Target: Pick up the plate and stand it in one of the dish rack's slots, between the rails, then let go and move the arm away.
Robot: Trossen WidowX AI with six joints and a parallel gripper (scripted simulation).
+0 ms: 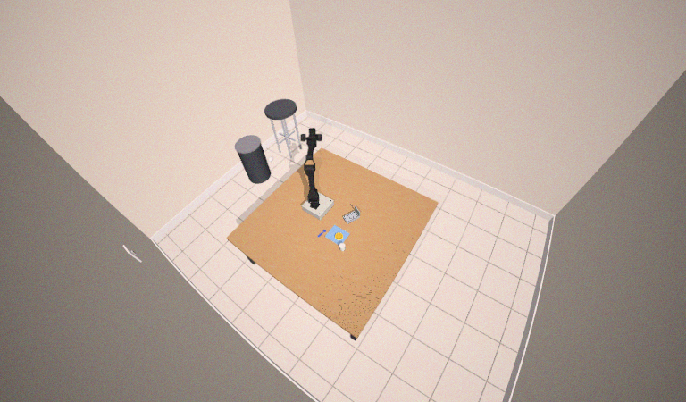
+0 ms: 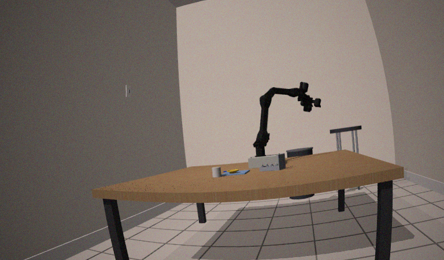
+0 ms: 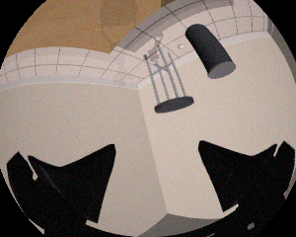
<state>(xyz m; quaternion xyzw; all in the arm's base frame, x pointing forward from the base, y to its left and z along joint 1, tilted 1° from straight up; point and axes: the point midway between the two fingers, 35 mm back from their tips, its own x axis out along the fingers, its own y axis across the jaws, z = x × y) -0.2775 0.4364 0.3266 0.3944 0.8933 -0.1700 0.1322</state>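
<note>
My gripper tip is now 61 cm to the left of the small yellow plate, 61 cm short of it and 35 cm above it. The rest, counted from my gripper tip: white cup 68 cm to the right, 68 cm ahead, 34 cm below; blue spoon 63 cm to the right, 48 cm ahead, 36 cm below; grey dish rack 61 cm ahead, 40 cm to the right, 34 cm below.
</note>
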